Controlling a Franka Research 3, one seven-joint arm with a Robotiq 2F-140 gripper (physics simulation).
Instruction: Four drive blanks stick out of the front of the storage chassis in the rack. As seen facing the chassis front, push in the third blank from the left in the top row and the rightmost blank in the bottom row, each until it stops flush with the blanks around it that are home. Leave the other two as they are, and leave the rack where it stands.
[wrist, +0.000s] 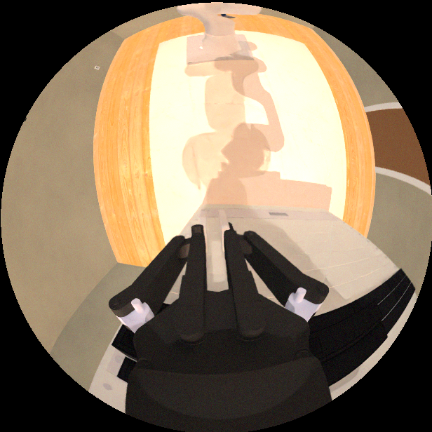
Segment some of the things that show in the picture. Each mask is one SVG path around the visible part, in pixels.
My gripper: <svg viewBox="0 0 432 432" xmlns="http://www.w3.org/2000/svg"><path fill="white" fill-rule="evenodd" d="M109 299L109 308L128 330L134 332L133 345L137 362L128 374L125 413L132 417L179 431L245 432L297 419L332 400L320 360L309 350L307 323L328 295L328 286L303 274L255 231L248 230L243 234L236 234L232 224L227 222L224 210L218 210L227 271L227 290L207 290L205 252L208 252L207 211L201 210L198 224L191 226L191 237L173 236L131 285ZM187 262L178 298L156 314ZM245 259L283 306L257 292L252 272L248 271Z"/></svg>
A rack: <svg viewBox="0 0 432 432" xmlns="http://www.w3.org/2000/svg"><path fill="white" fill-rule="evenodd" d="M121 323L100 360L88 392L125 413L128 374L133 370L137 356L133 345L134 332ZM187 262L154 316L178 298ZM245 259L248 271L252 272L257 292L285 308ZM201 203L179 235L183 235L184 238L191 237L191 226L198 224L201 210L207 211L207 290L218 292L228 289L218 210L224 210L227 222L232 224L236 234L243 234L248 230L255 231L303 274L328 286L328 295L307 323L309 350L320 360L332 400L358 382L382 358L405 325L417 300L410 279L382 250L324 208Z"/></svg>
